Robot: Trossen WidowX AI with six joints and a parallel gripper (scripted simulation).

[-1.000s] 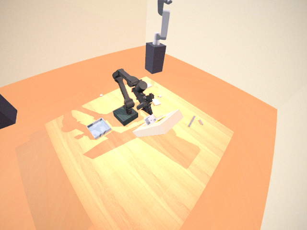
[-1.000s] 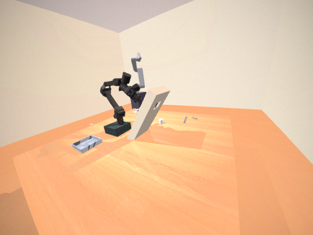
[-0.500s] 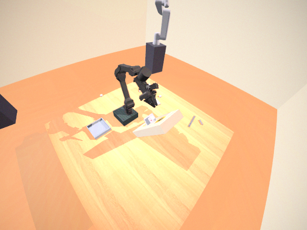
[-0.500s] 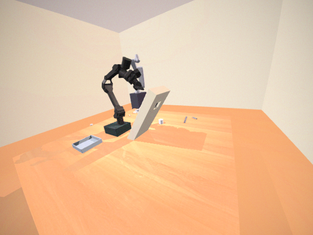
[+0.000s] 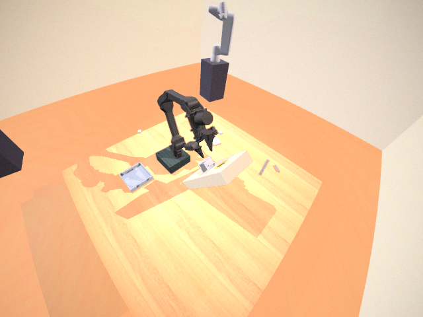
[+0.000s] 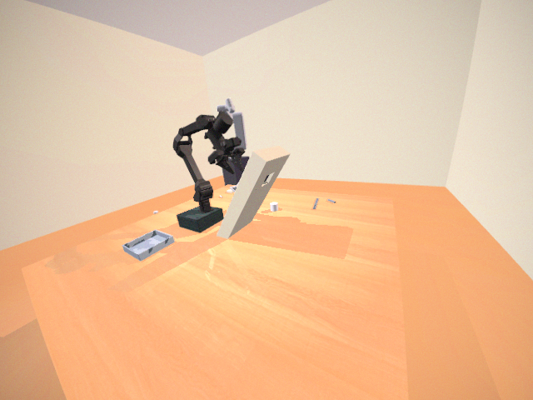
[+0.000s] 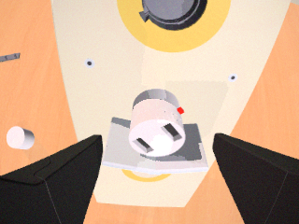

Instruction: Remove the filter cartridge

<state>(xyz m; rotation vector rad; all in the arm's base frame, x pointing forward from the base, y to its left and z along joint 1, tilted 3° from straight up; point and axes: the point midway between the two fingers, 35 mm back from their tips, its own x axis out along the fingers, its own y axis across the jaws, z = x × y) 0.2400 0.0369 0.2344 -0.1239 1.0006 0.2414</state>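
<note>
The round filter cartridge lies 50 mm below my gripper tip and 20 mm ahead of it. Round my gripper tip: grey-blue tray: 340 mm to the right, 270 mm below, 260 mm behind.
</note>
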